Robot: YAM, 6 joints.
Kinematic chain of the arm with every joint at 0, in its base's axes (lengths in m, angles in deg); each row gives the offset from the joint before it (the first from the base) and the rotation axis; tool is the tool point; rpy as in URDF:
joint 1: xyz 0 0 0.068 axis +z
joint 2: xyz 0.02 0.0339 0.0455 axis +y
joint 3: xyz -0.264 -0.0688 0 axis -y
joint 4: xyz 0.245 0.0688 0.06 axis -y
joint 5: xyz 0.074 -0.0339 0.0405 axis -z
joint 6: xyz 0.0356 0 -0.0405 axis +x
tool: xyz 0 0 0 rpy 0 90 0
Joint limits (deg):
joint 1: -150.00..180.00
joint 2: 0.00..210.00
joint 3: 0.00..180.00
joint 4: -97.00..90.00
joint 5: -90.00..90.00
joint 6: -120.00..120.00
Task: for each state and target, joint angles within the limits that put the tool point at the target. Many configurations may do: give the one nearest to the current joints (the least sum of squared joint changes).
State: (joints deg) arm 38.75 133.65 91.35 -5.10 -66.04 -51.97
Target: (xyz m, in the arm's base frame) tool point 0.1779 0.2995 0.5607
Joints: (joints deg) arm 53.97 99.27 121.48 3.41 -65.17 -51.97
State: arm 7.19 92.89 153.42 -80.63 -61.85 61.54
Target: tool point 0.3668 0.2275 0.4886
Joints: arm 27.89 124.98 158.97 -51.30 -55.92 61.54
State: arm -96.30 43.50 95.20 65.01 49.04 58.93
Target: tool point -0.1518 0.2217 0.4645
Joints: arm -62.01 9.94 75.58 76.28 57.35 58.93
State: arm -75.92 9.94 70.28 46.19 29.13 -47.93
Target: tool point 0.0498 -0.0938 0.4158
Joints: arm -54.53 31.05 38.57 36.77 22.93 -47.93
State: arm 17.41 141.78 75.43 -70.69 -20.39 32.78
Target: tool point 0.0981 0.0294 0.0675
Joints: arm 11.03 133.94 31.47 -86.07 -16.45 32.78
